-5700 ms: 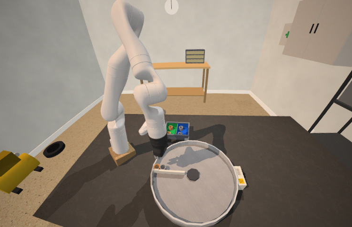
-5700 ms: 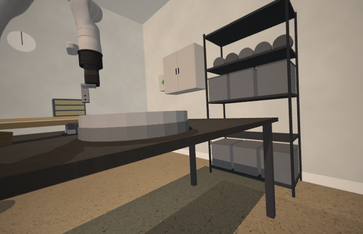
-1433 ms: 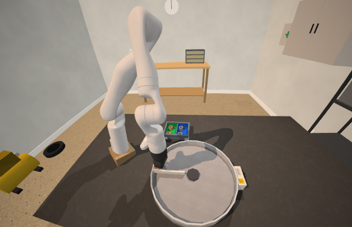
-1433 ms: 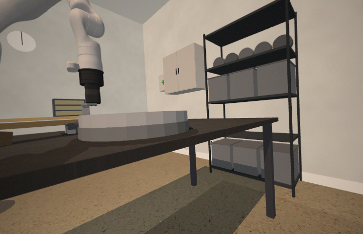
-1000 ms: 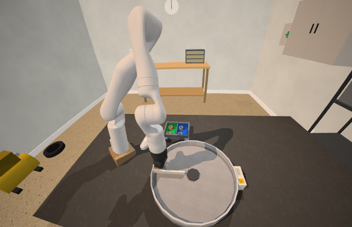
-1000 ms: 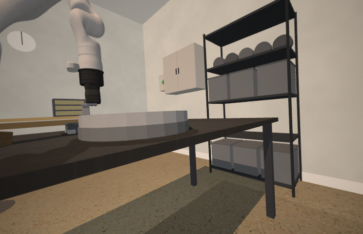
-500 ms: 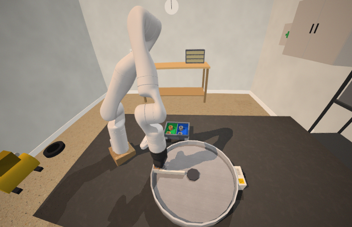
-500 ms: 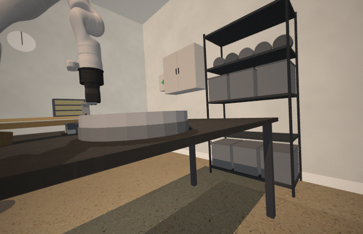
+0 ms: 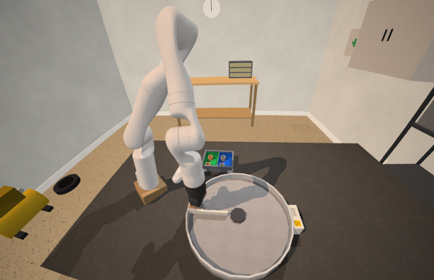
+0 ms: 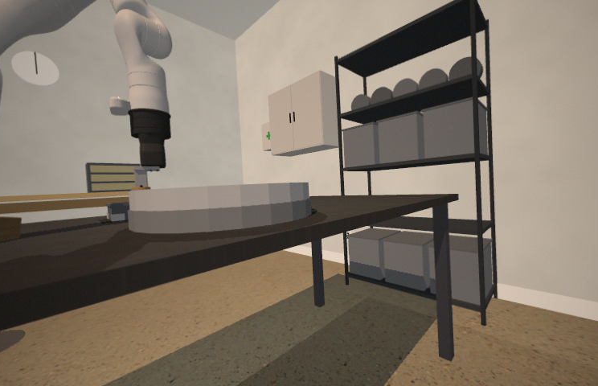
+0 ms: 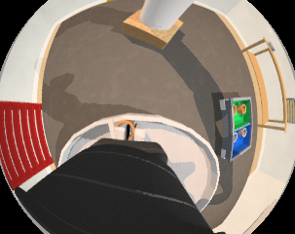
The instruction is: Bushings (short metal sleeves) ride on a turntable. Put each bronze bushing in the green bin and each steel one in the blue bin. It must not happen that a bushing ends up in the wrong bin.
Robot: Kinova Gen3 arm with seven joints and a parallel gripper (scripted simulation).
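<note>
My gripper is now 70 mm short of the green bin, 330 mm to the right of it and 60 mm above it. The rest, counted from my hand: turntable 180 mm ahead, 30 mm to the right, 30 mm below.
</note>
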